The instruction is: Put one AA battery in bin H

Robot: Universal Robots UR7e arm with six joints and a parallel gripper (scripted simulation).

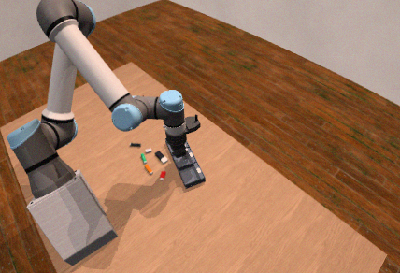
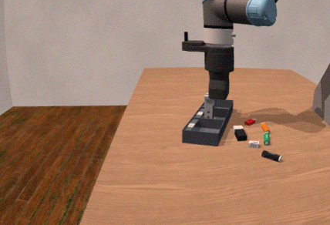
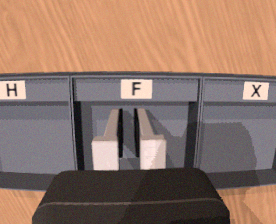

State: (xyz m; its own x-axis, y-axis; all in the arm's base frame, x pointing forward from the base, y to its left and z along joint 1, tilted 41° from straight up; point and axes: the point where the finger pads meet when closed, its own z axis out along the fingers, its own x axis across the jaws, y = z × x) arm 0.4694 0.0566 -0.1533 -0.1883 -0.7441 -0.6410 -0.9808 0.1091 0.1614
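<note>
My gripper is now 1 cm past the dark three-compartment bin and 2 cm above it. From my hand the other things lie so: black-and-white block 8 cm behind, 6 cm to the left, 3 cm below; then orange battery 15 cm behind, 4 cm to the left, 3 cm below; then red piece 12 cm behind, 2 cm to the right, 3 cm below.
</note>
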